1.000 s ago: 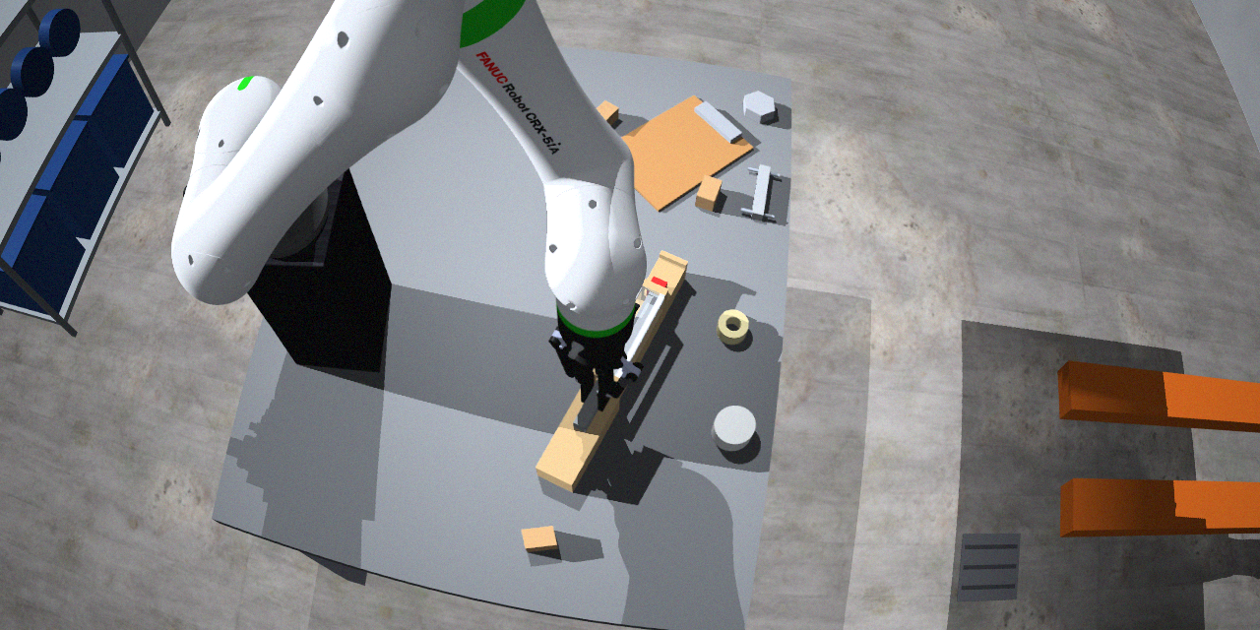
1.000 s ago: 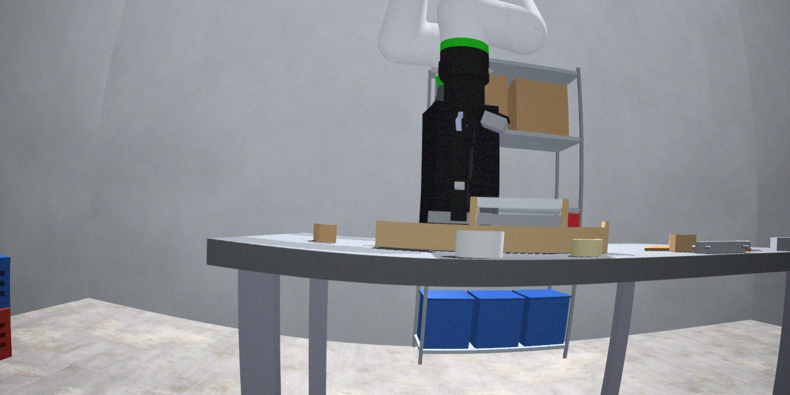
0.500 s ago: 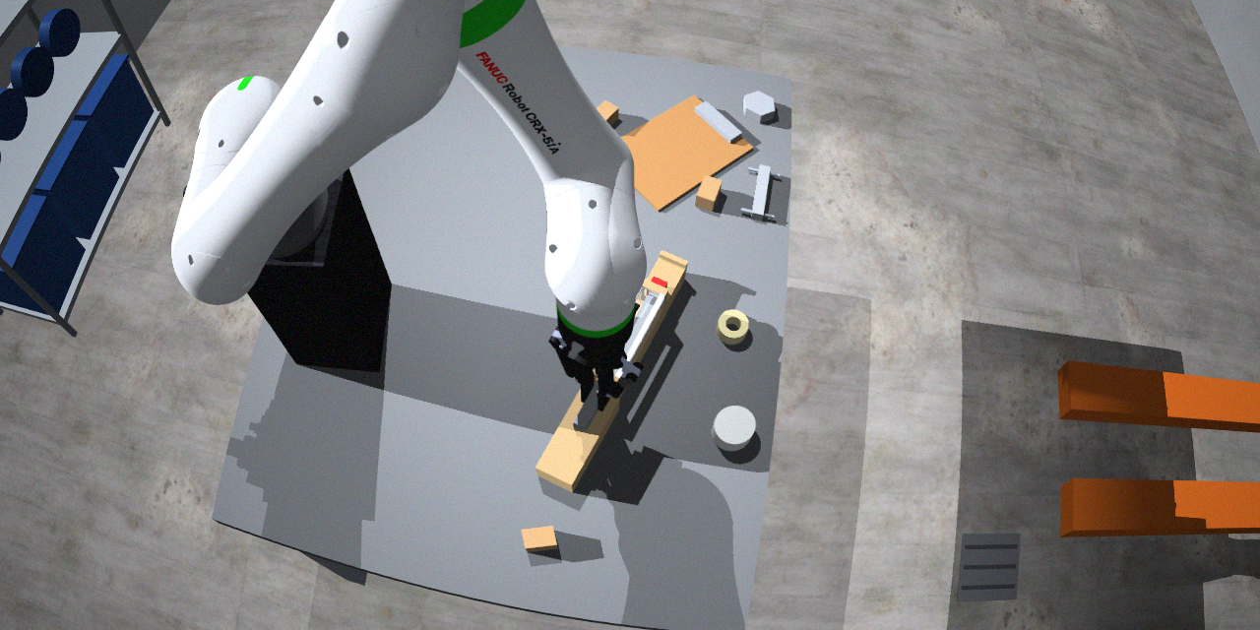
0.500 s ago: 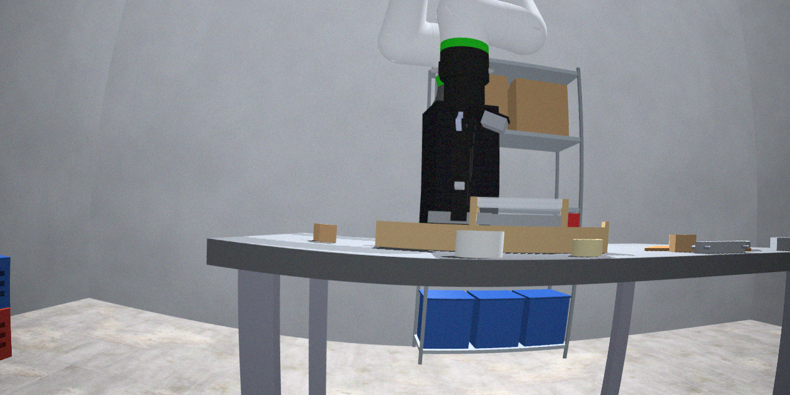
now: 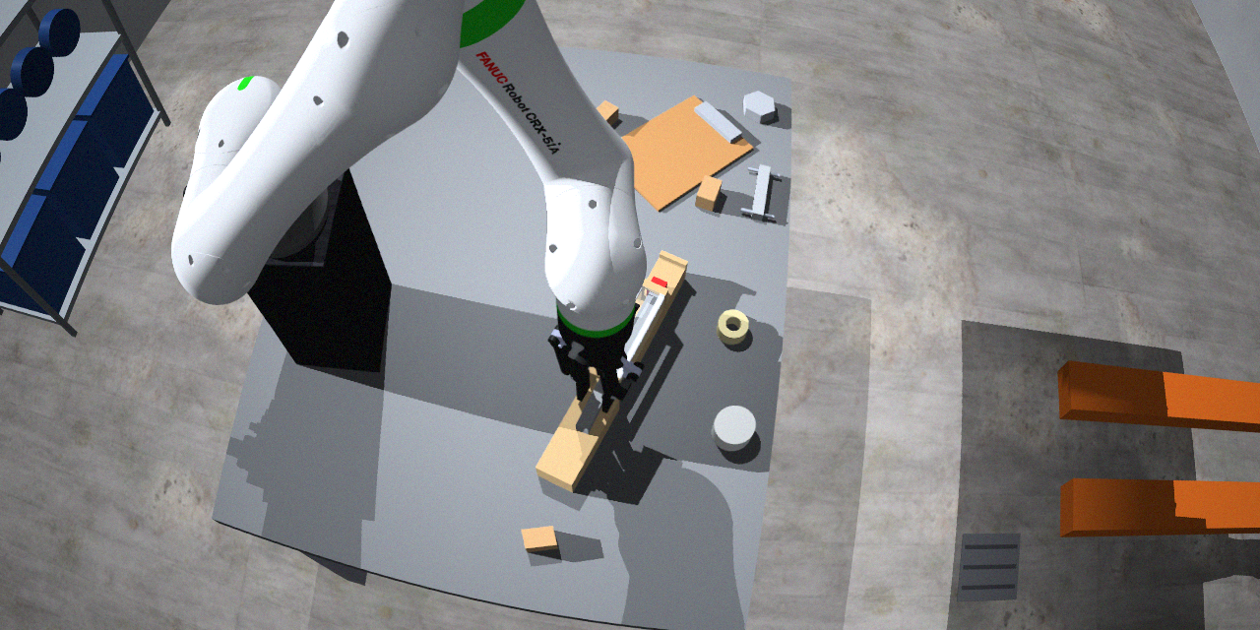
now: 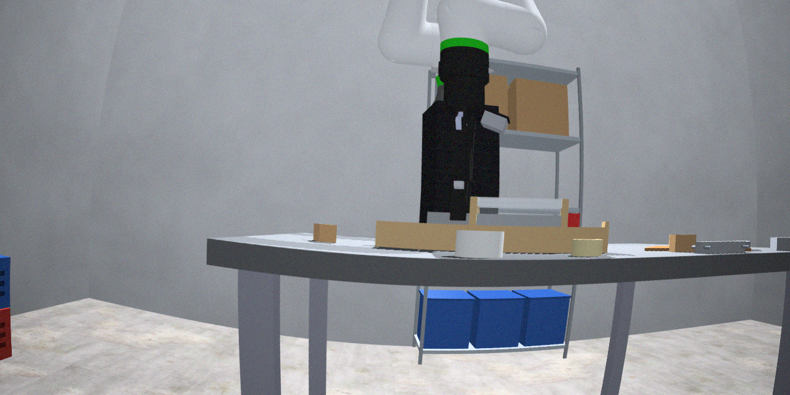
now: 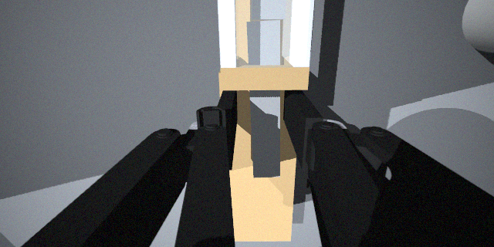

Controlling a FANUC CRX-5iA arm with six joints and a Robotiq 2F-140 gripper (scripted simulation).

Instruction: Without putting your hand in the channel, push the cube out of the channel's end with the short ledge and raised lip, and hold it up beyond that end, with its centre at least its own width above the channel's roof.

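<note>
Right now the red cube is 6 cm ahead of my hand, 20 cm to the left of it and 3 cm below it. The rest, counted from my hand: tan block 4 cm behind, 24 cm to the right, 7 cm below; then white disc 21 cm ahead, 7 cm below; then wooden channel 3 cm ahead, 10 cm to the left, 3 cm below.
</note>
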